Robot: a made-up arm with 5 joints.
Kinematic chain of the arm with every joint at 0, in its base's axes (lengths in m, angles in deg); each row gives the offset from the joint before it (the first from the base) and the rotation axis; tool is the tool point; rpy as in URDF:
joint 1: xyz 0.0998 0 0.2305 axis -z
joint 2: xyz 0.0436 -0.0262 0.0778 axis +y
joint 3: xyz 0.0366 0 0.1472 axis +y
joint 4: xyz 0.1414 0 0.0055 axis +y
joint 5: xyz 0.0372 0.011 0 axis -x
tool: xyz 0 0 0 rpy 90 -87.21 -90
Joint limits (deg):
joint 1: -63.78..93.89
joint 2: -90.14..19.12
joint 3: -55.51..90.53
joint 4: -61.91..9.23
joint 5: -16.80..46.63
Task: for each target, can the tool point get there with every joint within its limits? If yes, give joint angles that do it. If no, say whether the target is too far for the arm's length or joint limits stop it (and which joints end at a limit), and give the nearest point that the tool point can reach.
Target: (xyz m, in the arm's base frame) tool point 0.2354 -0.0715 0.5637
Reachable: yes | joints 22.11 -26.57 -5.81 -14.24 10.88
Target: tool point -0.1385 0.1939 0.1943
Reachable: no: joint limits stop it (at a limit: joint 2, joint 3, joint 4) | nearest point -0.0995 0.1622 0.4026 | short by 0.214 m
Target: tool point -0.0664 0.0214 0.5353
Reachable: yes | joints 12.54 -76.76 -30.57 -31.93 22.20
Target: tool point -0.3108 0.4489 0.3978
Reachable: no: too far | nearest point -0.0764 0.1927 0.4177 | short by 0.348 m
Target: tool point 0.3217 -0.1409 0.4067
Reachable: yes | joints 29.10 7.56 18.80 -50.37 -7.94
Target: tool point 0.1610 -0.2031 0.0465
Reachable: no: joint limits stop it (at a limit: joint 2) | nearest point 0.1475 -0.1582 0.2608 | short by 0.219 m
